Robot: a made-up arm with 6 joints. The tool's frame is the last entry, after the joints. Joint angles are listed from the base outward. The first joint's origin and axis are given. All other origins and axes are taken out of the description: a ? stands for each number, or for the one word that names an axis. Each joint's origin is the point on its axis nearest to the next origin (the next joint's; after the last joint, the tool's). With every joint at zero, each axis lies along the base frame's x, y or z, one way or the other. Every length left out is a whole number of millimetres.
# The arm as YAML. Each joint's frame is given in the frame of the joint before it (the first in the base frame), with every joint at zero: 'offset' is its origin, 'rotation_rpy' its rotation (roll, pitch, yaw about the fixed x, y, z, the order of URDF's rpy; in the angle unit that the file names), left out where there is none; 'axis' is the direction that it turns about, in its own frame. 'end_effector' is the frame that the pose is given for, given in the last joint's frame.
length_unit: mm
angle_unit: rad
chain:
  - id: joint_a
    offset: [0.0, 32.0, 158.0]
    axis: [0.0, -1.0, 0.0]
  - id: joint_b
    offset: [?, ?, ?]
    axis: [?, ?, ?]
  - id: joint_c
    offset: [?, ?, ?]
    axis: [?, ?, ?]
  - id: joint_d
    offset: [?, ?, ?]
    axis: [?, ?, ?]
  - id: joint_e
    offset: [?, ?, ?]
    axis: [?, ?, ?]
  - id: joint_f
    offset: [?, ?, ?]
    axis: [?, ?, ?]
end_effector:
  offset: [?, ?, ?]
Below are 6 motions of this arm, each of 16 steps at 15 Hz.
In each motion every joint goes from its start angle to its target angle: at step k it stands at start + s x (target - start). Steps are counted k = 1, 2, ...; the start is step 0. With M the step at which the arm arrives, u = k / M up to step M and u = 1 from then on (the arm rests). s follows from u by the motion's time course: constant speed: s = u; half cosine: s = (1 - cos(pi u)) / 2; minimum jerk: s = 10 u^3 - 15 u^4 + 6 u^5.
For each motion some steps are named. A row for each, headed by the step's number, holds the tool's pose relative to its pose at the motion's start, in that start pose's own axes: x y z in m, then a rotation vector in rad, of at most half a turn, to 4 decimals.
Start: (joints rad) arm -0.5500 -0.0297 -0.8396 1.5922 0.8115 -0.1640
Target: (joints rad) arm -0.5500 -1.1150 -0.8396 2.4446 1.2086 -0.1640
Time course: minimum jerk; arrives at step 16
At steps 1, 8, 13, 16:
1: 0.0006 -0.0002 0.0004 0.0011 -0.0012 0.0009
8: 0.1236 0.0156 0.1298 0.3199 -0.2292 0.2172
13: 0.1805 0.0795 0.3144 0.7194 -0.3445 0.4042
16: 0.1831 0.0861 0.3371 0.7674 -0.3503 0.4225

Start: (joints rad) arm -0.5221 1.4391 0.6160 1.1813 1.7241 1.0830
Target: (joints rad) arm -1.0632 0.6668 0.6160 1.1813 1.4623 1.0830
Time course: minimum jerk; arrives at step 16
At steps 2, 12, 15, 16:
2: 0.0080 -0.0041 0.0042 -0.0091 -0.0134 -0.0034
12: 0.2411 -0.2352 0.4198 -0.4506 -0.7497 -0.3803
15: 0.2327 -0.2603 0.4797 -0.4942 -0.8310 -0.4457
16: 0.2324 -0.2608 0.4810 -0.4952 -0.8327 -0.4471

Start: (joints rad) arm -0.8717 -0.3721 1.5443 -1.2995 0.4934 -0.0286
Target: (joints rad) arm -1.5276 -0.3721 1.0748 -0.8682 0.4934 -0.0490
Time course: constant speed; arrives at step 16
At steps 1, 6, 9, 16:
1: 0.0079 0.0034 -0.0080 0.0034 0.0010 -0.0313
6: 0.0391 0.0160 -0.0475 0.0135 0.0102 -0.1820
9: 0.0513 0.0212 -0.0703 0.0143 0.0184 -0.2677
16: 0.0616 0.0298 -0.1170 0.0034 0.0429 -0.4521

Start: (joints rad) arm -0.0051 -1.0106 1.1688 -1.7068 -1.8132 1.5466
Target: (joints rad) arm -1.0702 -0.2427 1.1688 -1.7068 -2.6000 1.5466
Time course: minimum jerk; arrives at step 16
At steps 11, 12, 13, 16:
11: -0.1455 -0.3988 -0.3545 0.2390 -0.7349 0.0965
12: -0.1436 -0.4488 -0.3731 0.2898 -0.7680 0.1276
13: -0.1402 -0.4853 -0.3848 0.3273 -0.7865 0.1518
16: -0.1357 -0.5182 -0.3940 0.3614 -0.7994 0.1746

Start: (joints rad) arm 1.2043 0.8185 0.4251 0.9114 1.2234 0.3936
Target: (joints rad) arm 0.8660 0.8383 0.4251 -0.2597 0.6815 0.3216
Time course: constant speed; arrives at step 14
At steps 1, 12, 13, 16:
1: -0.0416 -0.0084 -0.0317 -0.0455 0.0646 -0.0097
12: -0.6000 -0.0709 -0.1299 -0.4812 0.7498 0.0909
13: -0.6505 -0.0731 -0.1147 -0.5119 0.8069 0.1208
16: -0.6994 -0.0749 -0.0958 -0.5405 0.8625 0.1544

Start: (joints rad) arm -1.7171 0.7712 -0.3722 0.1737 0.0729 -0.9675
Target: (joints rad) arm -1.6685 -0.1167 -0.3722 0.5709 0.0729 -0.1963
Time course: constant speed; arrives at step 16
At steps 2, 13, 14, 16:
2: -0.0836 -0.0586 -0.0499 -0.0630 0.0714 0.0765
13: -0.3425 -0.5163 -0.2783 -0.4982 0.3519 0.3633
14: -0.3475 -0.5628 -0.2942 -0.5417 0.3672 0.3774
16: -0.3485 -0.6549 -0.3232 -0.6289 0.3925 0.3995

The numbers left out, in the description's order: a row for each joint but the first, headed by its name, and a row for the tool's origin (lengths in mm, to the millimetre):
joint_b: xyz -251.0 0.0 6.0, axis 1.0 0.0 0.0
joint_c: xyz 0.0 234.0 -83.0, axis 0.0 1.0 0.0
joint_d: xyz 53.0 0.0 -264.0, axis 0.0 0.0 -1.0
joint_e: xyz 90.0 392.0 0.0, axis 1.0 0.0 0.0
joint_f: xyz 0.0 280.0 -4.0, axis 0.0 1.0 0.0
tool: xyz 20.0 0.0 -224.0

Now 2 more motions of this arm.
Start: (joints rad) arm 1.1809 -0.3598 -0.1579 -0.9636 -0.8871 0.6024
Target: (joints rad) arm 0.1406 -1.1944 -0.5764 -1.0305 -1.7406 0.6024
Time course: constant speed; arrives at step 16
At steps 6, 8, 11, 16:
6: -0.2612 -0.1614 -0.2357 -0.4864 -0.0892 0.1707
8: -0.3251 -0.2470 -0.2985 -0.6339 -0.1859 0.2228
11: -0.3856 -0.3893 -0.3744 -0.8237 -0.3893 0.2832
16: -0.3933 -0.6186 -0.4483 -1.0153 -0.8557 0.3058

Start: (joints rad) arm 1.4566 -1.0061 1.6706 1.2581 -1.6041 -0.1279
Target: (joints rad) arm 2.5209 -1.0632 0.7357 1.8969 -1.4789 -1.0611
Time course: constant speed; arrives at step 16
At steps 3, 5, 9, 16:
3: 0.0165 -0.1323 0.1832 0.3507 -0.0478 0.0225
5: 0.0360 -0.2430 0.2773 0.5826 -0.0598 0.0258
9: 0.1012 -0.4860 0.3853 1.0336 -0.0268 0.0057
16: 0.2850 -0.8299 0.3364 1.7287 0.2516 -0.0923

